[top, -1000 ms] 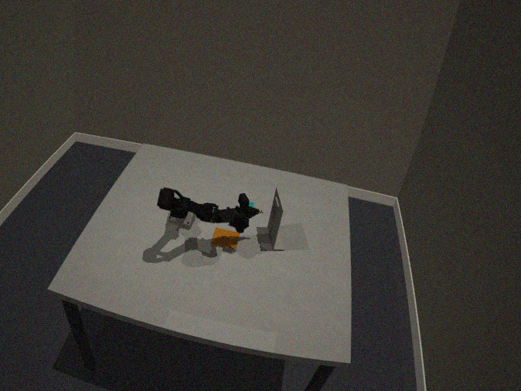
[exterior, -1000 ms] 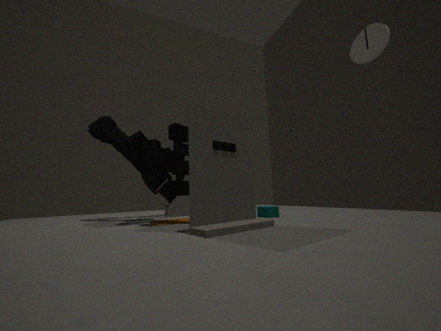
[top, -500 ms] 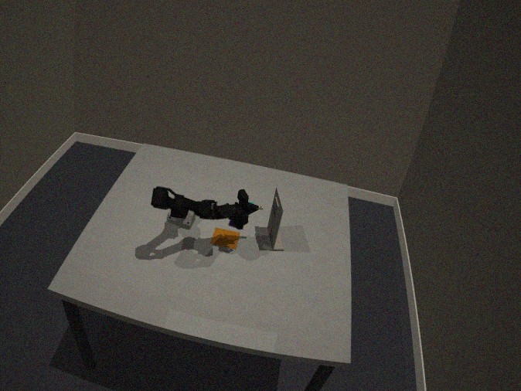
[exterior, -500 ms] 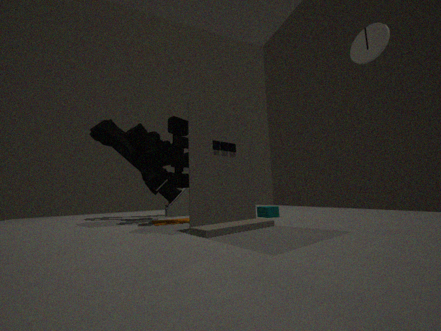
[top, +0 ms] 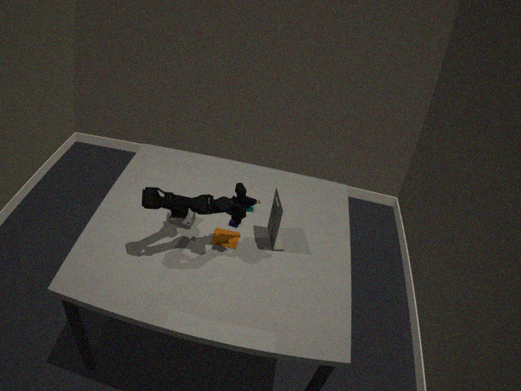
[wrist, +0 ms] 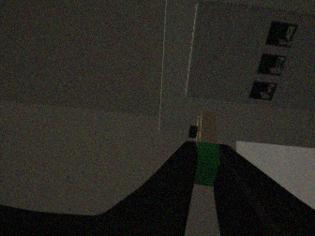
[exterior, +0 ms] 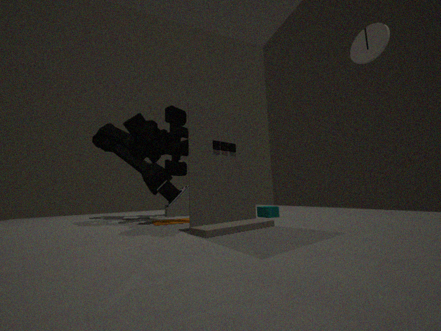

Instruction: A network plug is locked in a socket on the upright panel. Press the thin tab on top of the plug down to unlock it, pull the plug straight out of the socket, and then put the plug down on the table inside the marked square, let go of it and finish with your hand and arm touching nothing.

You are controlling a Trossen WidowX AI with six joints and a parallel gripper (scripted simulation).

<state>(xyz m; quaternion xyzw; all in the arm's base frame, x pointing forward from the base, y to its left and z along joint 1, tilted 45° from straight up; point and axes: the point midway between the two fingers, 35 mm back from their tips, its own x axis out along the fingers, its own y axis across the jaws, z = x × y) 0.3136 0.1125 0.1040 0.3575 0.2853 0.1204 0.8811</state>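
The orange marked square lies 10 cm behind my gripper tip, 5 cm to the right of it and 22 cm below it. From my gripper tip the other things lie so: upright panel 10 cm ahead, 4 cm to the left, 11 cm below; then purple block 9 cm behind, 7 cm to the left, 20 cm below; then network plug 1 cm ahead.
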